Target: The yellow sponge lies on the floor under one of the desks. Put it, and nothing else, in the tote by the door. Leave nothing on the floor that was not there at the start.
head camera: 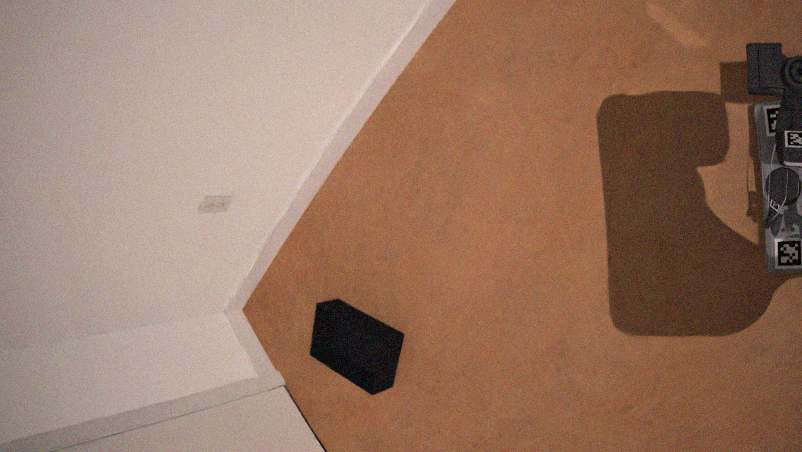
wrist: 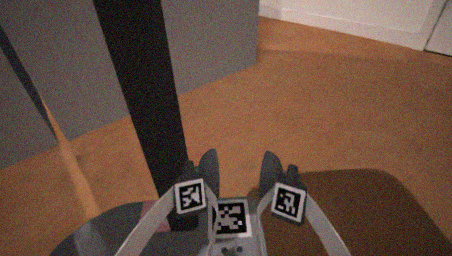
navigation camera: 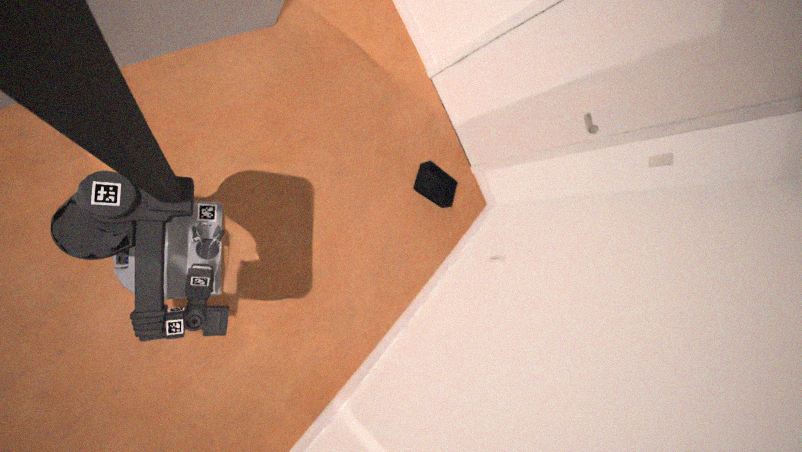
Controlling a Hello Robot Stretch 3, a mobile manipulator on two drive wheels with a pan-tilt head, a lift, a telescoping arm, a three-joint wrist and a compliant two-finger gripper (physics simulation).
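Pixels of known places: gripper, fingertip midpoint: (head camera: 787,235) (navigation camera: 209,224); robot's base, origin of the base link: (head camera: 782,186) (navigation camera: 206,247).
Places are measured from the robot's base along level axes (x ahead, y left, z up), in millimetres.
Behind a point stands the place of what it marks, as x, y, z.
Observation:
The black tote (head camera: 357,347) @[1328, 434, 3] (navigation camera: 435,184) @[1336, 432, 3] stands on the floor in the corner by the white door (head camera: 196,429) @[1730, 700, 470] (navigation camera: 505,84) @[1460, 1034, 509]. It is so dark that its inside cannot be made out. My gripper (navigation camera: 207,231) @[7, 83, 320] (wrist: 240,167) @[7, 83, 320] is open, its fingertips apart with bare floor showing between them. It is held in over my base, well away from the tote. In the head camera view part of it shows at the right edge. The yellow sponge does not show in any of the views.
White walls (head camera: 140,112) @[1242, -296, 771] (navigation camera: 617,336) @[1208, -323, 1090] with a pale baseboard meet behind the tote. A grey panel (navigation camera: 185,28) @[-137, 822, 125] (wrist: 215,40) stands on the floor beyond my black mast (navigation camera: 84,84) @[-50, 120, 1087] (wrist: 142,90). My arm's dark shadow (head camera: 662,224) @[304, 69, 0] (navigation camera: 280,235) @[297, 52, 0] lies on the brown floor (head camera: 477,252) @[837, 119, 0].

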